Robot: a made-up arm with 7 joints.
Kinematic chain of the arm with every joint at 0, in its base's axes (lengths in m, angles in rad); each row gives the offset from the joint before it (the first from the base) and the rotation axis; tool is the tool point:
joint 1: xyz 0 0.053 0 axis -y
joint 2: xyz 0 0.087 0 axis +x
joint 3: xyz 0 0 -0.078 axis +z
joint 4: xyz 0 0 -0.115 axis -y
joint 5: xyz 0 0 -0.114 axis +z
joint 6: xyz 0 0 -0.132 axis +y
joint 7: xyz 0 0 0 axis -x
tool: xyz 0 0 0
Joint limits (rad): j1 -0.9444..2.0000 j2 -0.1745..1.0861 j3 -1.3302..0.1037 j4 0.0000..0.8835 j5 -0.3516..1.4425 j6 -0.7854..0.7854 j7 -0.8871..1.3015
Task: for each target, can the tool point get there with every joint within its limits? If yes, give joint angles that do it. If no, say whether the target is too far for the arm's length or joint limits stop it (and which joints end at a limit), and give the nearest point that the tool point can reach.
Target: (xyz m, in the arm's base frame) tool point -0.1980 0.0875 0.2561
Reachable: no: joint limits stop it (at a limit: joint 1, joint 2, joint 4) | nearest point 0.2291 0.0419 0.3097 | short by 0.433 m
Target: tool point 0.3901 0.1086 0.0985
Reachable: yes | joints 1.4277 0.1671 -0.5449 0.8155 -0.1205 0.3113 0.5318
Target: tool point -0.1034 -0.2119 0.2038
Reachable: no: joint limits stop it (at a limit: joint 1, joint 2, joint 4) | nearest point 0.2441 -0.0772 0.2264 | short by 0.373 m
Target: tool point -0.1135 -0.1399 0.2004
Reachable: no: joint limits stop it (at a limit: joint 1, joint 2, joint 4) | nearest point 0.2392 -0.0653 0.2423 | short by 0.363 m
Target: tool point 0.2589 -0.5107 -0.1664
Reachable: no: too far | nearest point 0.2650 -0.1025 -0.1703 | short by 0.408 m
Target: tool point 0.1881 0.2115 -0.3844
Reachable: yes | joints 0.3070 0.2594 -0.5582 0.3075 1.1962 0.0698 0.1660
